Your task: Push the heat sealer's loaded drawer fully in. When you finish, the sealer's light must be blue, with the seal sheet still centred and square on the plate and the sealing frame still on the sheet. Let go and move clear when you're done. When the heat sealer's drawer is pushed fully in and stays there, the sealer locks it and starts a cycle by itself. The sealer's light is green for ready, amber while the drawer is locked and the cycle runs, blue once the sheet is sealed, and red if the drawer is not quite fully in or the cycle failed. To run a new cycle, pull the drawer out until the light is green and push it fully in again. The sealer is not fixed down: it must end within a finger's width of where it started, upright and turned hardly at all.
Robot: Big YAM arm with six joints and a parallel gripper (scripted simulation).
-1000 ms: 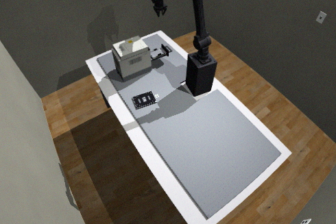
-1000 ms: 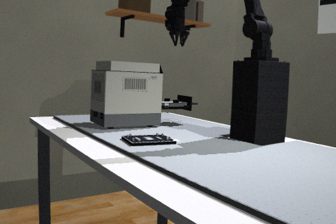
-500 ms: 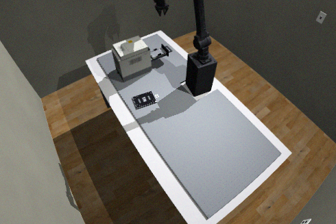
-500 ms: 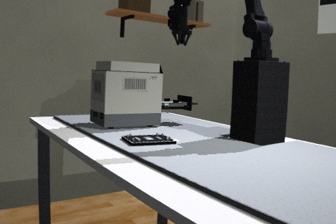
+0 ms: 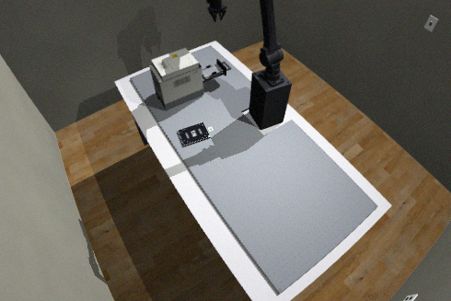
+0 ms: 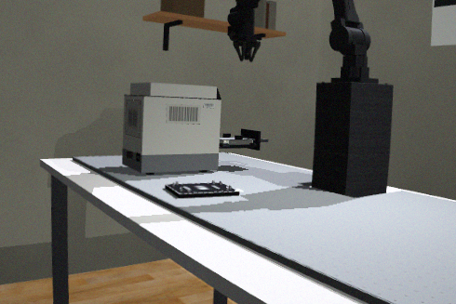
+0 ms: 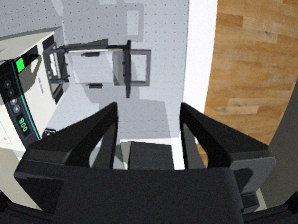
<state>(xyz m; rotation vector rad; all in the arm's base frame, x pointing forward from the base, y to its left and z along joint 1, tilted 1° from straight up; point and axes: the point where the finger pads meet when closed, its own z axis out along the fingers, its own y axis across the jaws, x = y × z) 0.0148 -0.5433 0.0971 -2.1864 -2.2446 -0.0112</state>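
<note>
The sealing frame is 110 mm ahead of my hand, 100 mm to the left of it and 300 mm below it.
</note>
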